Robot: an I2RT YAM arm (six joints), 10 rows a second.
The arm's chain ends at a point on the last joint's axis. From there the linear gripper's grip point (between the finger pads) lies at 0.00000 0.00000 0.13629 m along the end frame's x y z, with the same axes.
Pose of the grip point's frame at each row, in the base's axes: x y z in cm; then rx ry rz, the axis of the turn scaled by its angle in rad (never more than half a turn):
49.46, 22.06, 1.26, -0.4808, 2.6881, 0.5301
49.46, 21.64, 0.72, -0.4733, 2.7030, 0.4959
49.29, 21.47, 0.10, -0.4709, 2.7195, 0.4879
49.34, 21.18, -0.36, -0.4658, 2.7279, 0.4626
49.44, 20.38, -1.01, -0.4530, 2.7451, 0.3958
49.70, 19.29, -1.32, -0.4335, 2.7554, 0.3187
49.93, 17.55, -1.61, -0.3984, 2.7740, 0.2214
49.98, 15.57, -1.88, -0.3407, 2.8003, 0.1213
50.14, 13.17, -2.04, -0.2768, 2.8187, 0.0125
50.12, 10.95, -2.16, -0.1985, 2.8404, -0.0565
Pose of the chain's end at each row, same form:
45.69, 16.37, 13.06, -0.4808, 2.6881, 0.5301
45.69, 16.29, 12.67, -0.4733, 2.7030, 0.4959
45.67, 16.24, 12.15, -0.4709, 2.7195, 0.4879
45.70, 16.19, 11.79, -0.4658, 2.7279, 0.4626
45.71, 16.02, 11.35, -0.4530, 2.7451, 0.3958
45.78, 15.65, 11.21, -0.4335, 2.7554, 0.3187
45.86, 14.86, 11.12, -0.3984, 2.7740, 0.2214
45.89, 13.92, 11.02, -0.3407, 2.8003, 0.1213
46.02, 12.65, 10.94, -0.2768, 2.8187, 0.0125
46.15, 11.20, 10.87, -0.1985, 2.8404, -0.0565

